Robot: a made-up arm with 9 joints. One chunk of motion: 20 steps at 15 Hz.
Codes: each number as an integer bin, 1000 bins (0 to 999) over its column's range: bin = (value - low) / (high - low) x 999, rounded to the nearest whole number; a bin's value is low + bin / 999 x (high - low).
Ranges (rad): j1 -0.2..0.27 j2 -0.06..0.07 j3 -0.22..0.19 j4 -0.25..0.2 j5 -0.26..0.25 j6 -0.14..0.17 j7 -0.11..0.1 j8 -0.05..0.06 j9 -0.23..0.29
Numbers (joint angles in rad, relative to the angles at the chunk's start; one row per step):
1: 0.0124 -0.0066 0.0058 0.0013 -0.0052 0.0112 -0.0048 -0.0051 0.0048
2: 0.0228 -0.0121 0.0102 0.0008 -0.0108 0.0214 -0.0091 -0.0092 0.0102
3: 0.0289 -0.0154 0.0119 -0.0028 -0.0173 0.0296 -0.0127 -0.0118 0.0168
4: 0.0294 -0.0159 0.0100 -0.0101 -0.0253 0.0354 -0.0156 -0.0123 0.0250
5: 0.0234 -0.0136 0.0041 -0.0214 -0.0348 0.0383 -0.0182 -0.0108 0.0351
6: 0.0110 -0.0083 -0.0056 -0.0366 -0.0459 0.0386 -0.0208 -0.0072 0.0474
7: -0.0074 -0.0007 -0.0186 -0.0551 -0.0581 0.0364 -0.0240 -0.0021 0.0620
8: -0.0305 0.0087 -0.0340 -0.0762 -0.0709 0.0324 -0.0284 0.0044 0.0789
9: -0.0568 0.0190 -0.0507 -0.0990 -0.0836 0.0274 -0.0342 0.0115 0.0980
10: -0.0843 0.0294 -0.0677 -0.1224 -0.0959 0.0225 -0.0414 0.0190 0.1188
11: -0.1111 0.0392 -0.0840 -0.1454 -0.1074 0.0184 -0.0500 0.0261 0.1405
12: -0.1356 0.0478 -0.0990 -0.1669 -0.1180 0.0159 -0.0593 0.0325 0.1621
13: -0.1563 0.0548 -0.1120 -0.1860 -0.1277 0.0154 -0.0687 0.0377 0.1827
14: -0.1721 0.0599 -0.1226 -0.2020 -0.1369 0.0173 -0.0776 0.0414 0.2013
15: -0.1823 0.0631 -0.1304 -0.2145 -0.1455 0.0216 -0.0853 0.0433 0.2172
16: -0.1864 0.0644 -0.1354 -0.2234 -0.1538 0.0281 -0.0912 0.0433 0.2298
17: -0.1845 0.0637 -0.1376 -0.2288 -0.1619 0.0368 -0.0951 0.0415 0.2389
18: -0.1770 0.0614 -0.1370 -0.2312 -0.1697 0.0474 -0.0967 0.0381 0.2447
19: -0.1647 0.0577 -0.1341 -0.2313 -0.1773 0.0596 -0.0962 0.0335 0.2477
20: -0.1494 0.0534 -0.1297 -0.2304 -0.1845 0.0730 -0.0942 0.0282 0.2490
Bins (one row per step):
1: 451 410 550 558 499 487 500 408 451
2: 474 368 561 557 488 520 480 371 461
3: 487 343 565 549 475 547 463 347 474
4: 488 339 560 533 460 565 449 342 490
5: 475 357 546 507 441 575 437 356 509
6: 448 397 522 474 419 576 424 389 533
7: 409 456 491 433 395 568 409 435 561
8: 360 528 453 386 370 556 388 494 593
9: 304 607 413 335 346 539 361 559 630
10: 246 687 371 283 321 524 326 627 670
11: 189 762 331 232 299 510 285 691 712
12: 137 828 295 184 278 502 241 749 753
13: 93 882 263 142 259 501 196 796 793
14: 59 921 237 107 241 507 154 830 829
15: 38 946 218 79 224 521 118 847 859
16: 29 956 206 59 208 542 89 847 883
17: 33 951 201 47 192 570 71 831 901
18: 49 933 202 42 177 604 63 800 912
19: 75 904 209 42 162 643 66 758 918
20: 108 871 220 44 148 686 75 710 920

